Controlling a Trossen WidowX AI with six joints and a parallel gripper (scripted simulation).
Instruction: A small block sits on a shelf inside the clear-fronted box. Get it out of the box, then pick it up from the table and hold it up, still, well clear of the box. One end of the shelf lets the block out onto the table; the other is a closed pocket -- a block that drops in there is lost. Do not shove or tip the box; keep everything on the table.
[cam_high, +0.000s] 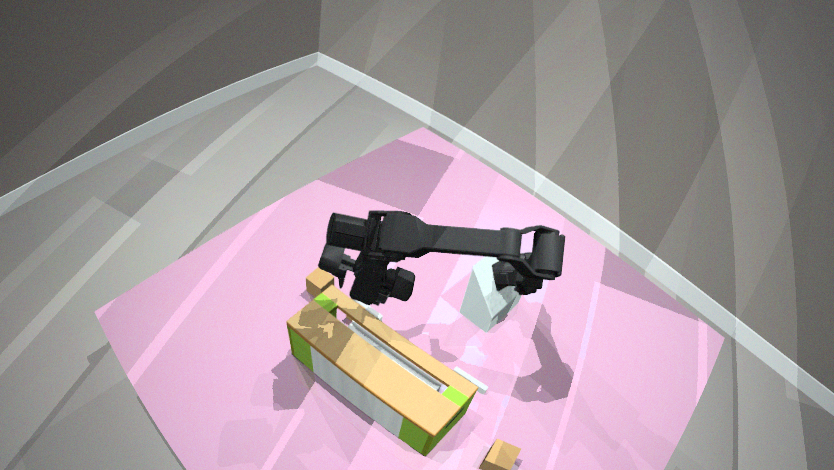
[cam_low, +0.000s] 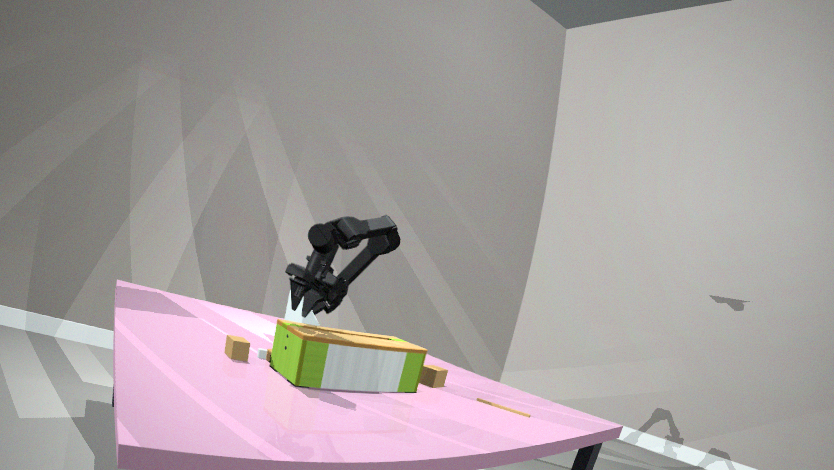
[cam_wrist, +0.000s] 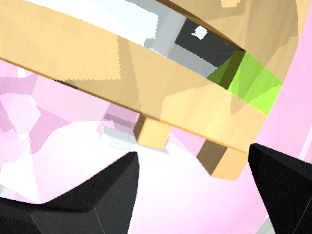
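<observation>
My gripper tip is now 14 cm above the tan block, 4 cm to the left of it and 3 cm past it. From my gripper tip the other things lie so: thin stick 56 cm to the left, 21 cm ahead, 15 cm below; box 14 cm to the left, 9 cm below, 1 cm ahead.
</observation>
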